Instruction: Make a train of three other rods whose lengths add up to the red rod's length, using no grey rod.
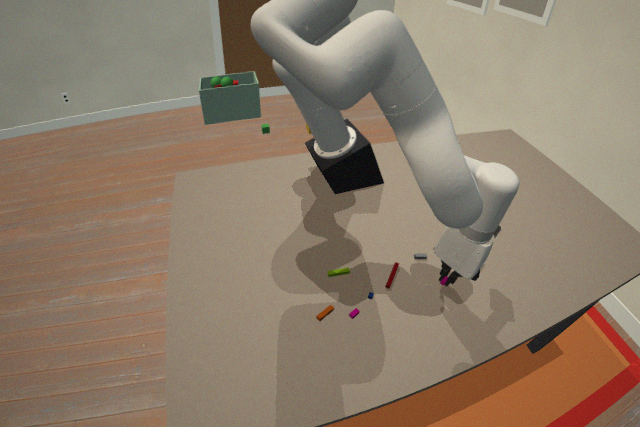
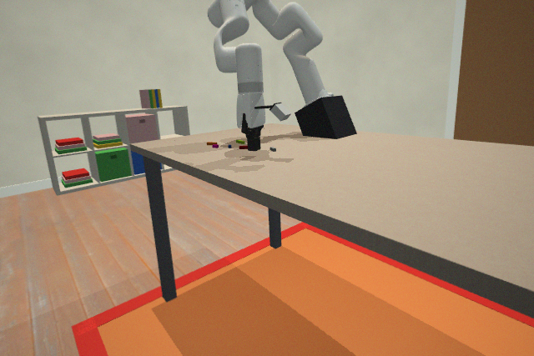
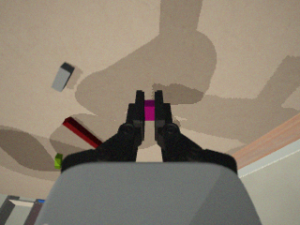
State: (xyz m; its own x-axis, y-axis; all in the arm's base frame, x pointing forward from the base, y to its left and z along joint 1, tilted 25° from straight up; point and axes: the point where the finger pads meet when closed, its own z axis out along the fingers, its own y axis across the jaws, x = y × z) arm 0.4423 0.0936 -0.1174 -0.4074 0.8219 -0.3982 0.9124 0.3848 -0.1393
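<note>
Right now the blue rod is 20 mm behind my hand, 180 mm to the right of it and 30 mm below it. Also, from my hand: red rod (60 mm behind, 110 mm to the right, 30 mm below); then lime rod (100 mm behind, 220 mm to the right, 30 mm below); then grey rod (90 mm behind, 20 mm to the right, 30 mm below).
</note>
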